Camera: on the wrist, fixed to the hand. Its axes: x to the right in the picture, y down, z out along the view.
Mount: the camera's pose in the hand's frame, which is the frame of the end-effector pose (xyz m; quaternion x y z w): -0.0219 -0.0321 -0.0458 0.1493 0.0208 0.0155 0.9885
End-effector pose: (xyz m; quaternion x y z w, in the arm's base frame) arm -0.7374 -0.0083 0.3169 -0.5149 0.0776 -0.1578 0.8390
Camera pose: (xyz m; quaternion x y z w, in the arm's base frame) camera -0.7773 -0.0527 0.3238 -0.3792 0.0786 -0.1653 0.9070
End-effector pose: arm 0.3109 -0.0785 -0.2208 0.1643 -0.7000 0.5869 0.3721
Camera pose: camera 0.3620 -0.0480 -0.2124 0.1949 -0.5991 0.6938 0.3488
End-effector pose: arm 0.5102 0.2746 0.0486 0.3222 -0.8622 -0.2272 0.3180
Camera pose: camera 0.5681 0.2593 0.0524 0.3573 -0.8846 -0.0842 0.2877
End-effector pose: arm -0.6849 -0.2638 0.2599 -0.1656 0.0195 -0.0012 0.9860
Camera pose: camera -0.7084 -0.3089 0.2280 -0.0162 0.0422 0.0077 0.9989
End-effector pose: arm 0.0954 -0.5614 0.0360 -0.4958 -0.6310 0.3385 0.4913
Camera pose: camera 0.1303 -0.5941 0.0723 -0.4336 -0.5553 0.4261 0.5675
